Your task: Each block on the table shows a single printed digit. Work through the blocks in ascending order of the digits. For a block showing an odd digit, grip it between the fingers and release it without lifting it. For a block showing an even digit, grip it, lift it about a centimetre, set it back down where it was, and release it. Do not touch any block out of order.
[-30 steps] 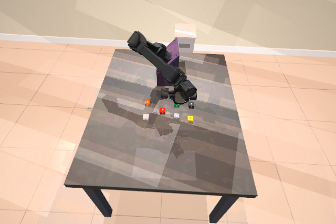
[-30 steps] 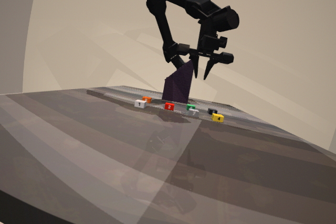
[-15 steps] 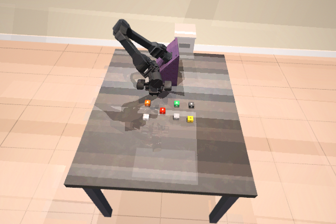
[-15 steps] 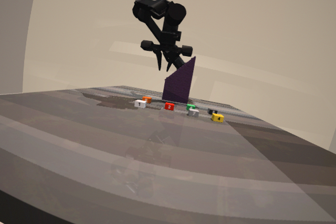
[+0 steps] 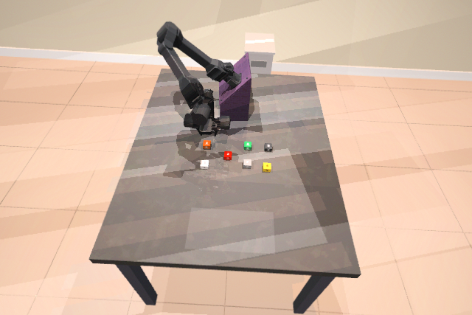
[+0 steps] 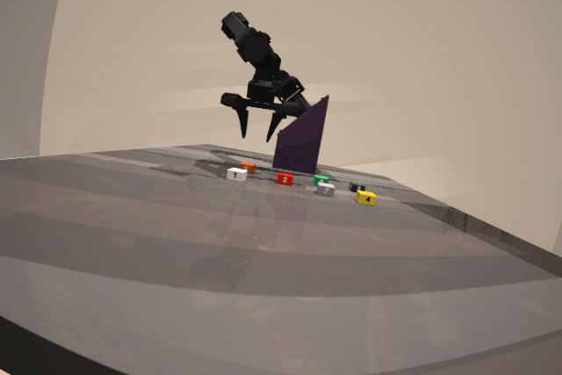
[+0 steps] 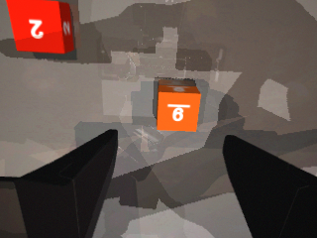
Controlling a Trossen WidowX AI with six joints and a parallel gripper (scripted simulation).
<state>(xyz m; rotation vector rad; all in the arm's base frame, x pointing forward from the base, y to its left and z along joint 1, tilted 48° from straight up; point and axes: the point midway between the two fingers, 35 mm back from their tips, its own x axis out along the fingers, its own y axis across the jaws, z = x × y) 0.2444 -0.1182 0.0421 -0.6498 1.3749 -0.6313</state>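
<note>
Now: the orange block 7 cm below my gripper tip, 1 cm to the right of it and 1 cm behind it. Also, from my gripper tip: white block marked 1 (10 cm ahead, 7 cm below, 1 cm to the right); then red block marked 2 (9 cm to the left, 7 cm below, 5 cm ahead); then green block (17 cm to the left, 7 cm below, 1 cm behind).
</note>
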